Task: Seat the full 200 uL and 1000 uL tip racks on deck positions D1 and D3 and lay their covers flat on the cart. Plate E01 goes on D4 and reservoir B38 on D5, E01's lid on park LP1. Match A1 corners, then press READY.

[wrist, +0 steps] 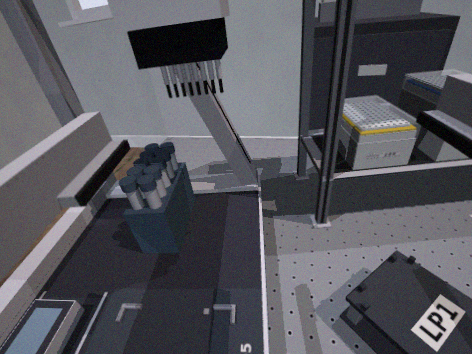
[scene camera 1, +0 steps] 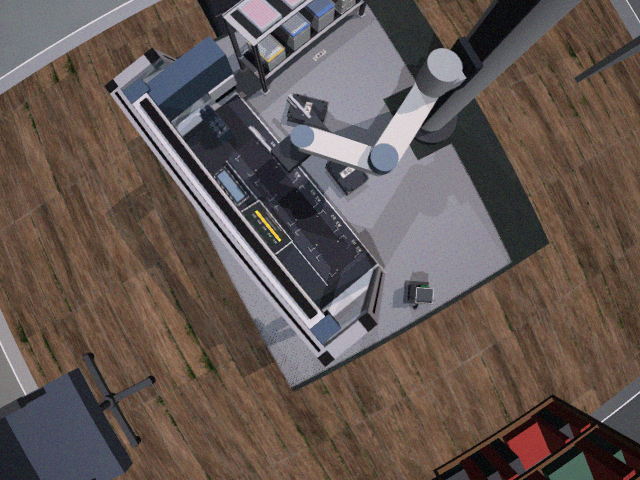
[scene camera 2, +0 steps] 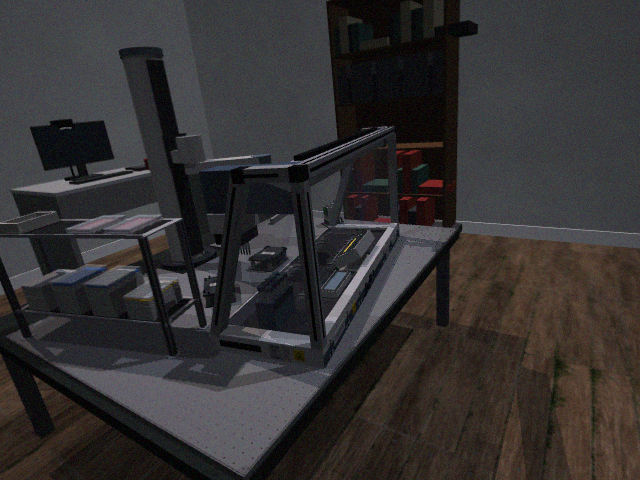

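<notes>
My gripper is open and empty, its fingers wide apart above the deck's D5 end and the LP1 park. The deck shows bare corner brackets. LP1 carries no lid. On the cart, plate E01 lies on top, pink under its lid. The yellow-rimmed tip rack and blue-rimmed rack stand below, beside a solid-blue rack. I cannot make out B38.
A tube rack stands at the deck's cart end, near a multichannel head. Frame posts and rails surround the deck. A second park sits beside LP1. A small box stands at the table's far end.
</notes>
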